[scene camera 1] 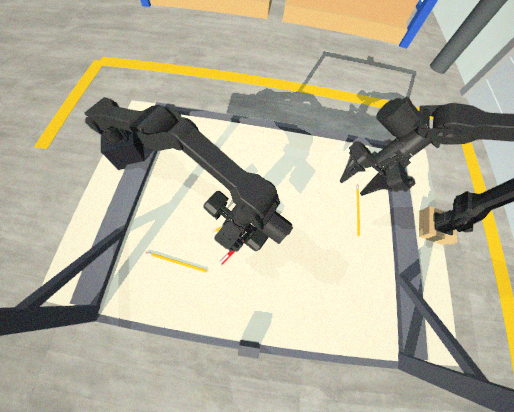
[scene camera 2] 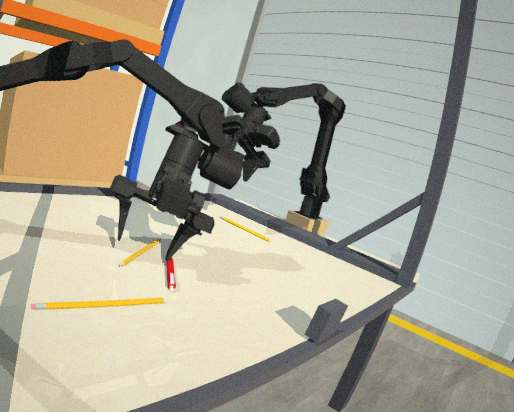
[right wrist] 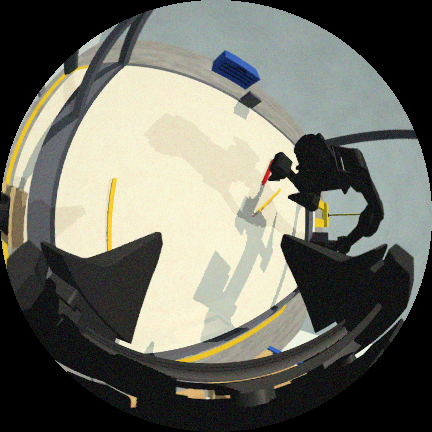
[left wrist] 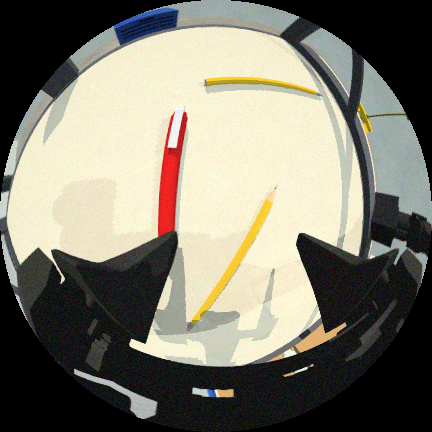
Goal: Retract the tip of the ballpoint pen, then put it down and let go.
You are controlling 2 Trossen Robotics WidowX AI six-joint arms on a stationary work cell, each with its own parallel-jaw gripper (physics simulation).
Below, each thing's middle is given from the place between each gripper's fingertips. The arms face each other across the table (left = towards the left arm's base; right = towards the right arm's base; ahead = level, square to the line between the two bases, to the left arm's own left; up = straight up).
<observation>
Right now my left hand is 40 mm short of the yellow pencil [left wrist: 264,209], 20 mm to the left of it and 20 mm above it. Also, from my left hand: tan block [scene camera 1: 426,216]: 670 mm to the right, 180 mm ahead; small grey block [scene camera 2: 328,316]: 290 mm behind, 130 mm to the right, 10 mm above.
My right hand is 280 mm to the right of the yellow pencil, 160 mm above it and 110 mm past it. The rest, counted from my right hand: tan block: 370 mm to the right, 140 mm below, 30 mm ahead; small grey block: 440 mm behind, 170 mm to the left, 130 mm below.
</observation>
